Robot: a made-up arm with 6 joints.
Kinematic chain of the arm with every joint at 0, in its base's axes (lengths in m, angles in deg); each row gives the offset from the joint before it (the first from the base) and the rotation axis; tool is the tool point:
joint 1: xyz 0 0 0.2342 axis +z
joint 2: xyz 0 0 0 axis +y
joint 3: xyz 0 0 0.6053 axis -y
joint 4: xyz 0 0 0 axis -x
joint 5: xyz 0.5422 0 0 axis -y
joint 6: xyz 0 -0.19 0 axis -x
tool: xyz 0 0 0
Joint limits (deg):
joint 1: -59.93..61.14
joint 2: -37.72..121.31
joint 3: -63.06..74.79
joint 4: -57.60..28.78
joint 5: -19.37..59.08
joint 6: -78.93..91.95
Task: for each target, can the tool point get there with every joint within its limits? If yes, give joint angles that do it. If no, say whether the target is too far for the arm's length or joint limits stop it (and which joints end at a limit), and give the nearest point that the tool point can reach.
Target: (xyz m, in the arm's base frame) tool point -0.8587 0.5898 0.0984
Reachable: no: joint limits stop it (at a limit: joint 1, joint 2) | nearest point -0.1591 -0.0594 -0.0135 | short by 0.961 m
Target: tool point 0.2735 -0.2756 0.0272
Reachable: yes | joints -20.39 58.13 -38.74 -30.88 -3.80 55.44
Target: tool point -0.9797 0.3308 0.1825
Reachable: no: joint limits stop it (at a limit: joint 1, joint 2, joint 3) | nearest point -0.1700 -0.0752 0.0051 | short by 0.923 m
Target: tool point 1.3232 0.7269 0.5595
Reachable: no: too far | nearest point 0.9988 0.5487 0.4797 | short by 0.379 m
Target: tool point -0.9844 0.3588 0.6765
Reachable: no: joint limits stop it (at a limit: joint 2, joint 3, joint 4) | nearest point -0.6417 0.2339 1.1789 | short by 0.621 m
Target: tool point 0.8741 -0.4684 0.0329
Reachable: yes | joints -17.83 73.21 36.61 -20.27 0.34 14.06
